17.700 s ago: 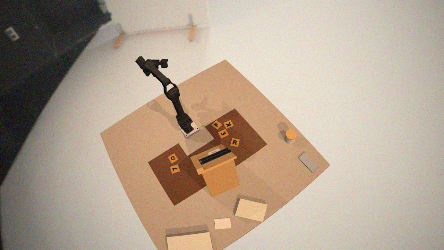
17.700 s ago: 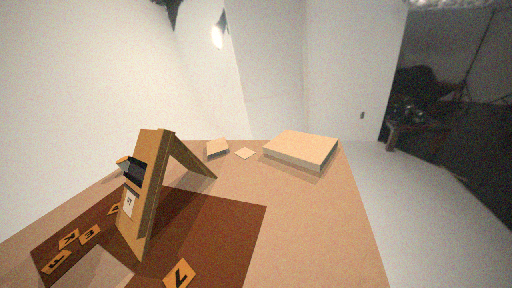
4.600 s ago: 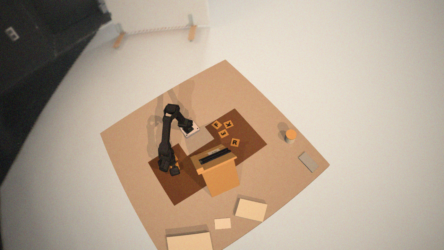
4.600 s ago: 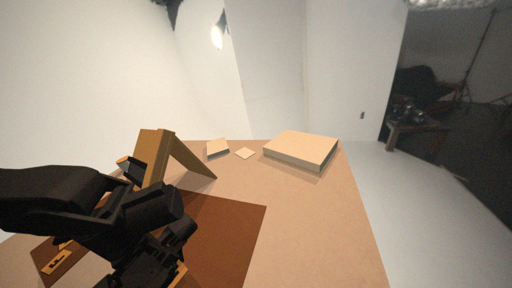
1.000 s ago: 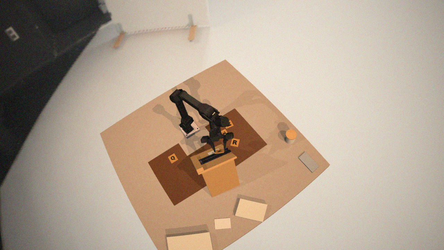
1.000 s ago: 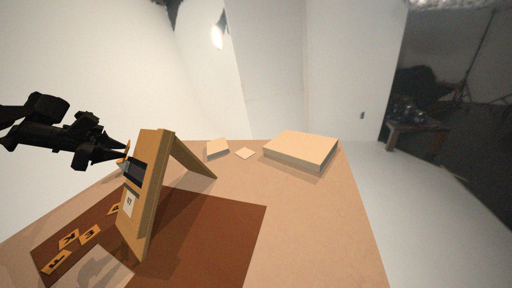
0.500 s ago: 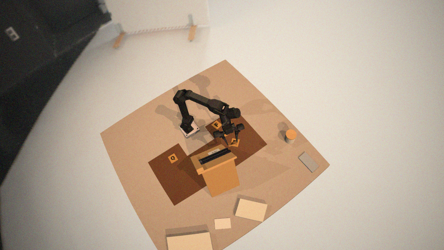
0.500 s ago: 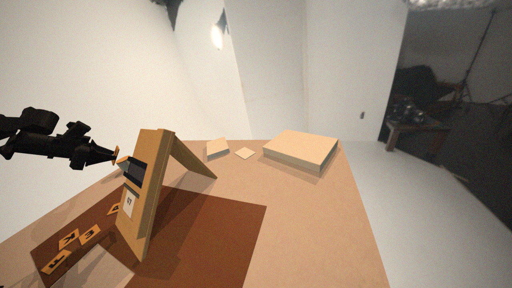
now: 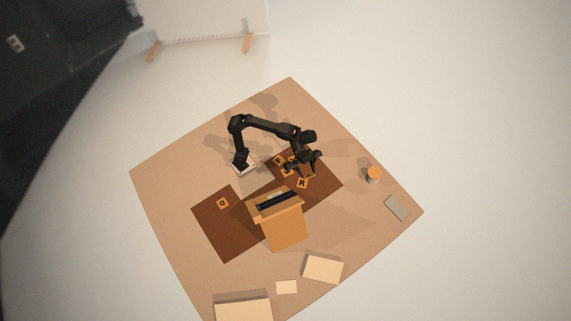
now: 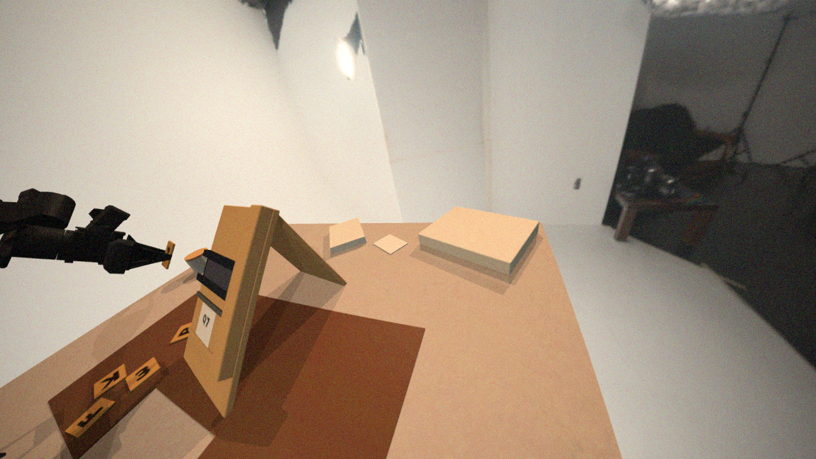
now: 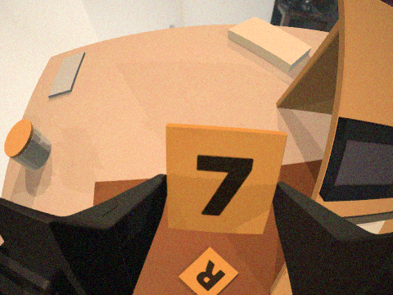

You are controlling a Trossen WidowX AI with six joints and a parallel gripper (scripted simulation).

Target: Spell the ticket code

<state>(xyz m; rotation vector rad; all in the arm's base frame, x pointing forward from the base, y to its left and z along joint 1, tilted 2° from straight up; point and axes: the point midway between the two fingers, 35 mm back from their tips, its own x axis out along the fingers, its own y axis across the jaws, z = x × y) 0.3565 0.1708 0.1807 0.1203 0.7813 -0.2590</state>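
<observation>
My gripper tip is now 160 mm to the left of the white ticket, 110 mm above it and 80 mm past it. The rest, counted from my gripper tip: large box: 700 mm to the right, 330 mm ahead, 180 mm below; then small card: 430 mm to the right, 310 mm ahead, 190 mm below; then grey block: 400 mm ahead, 290 mm to the left, 190 mm below.
</observation>
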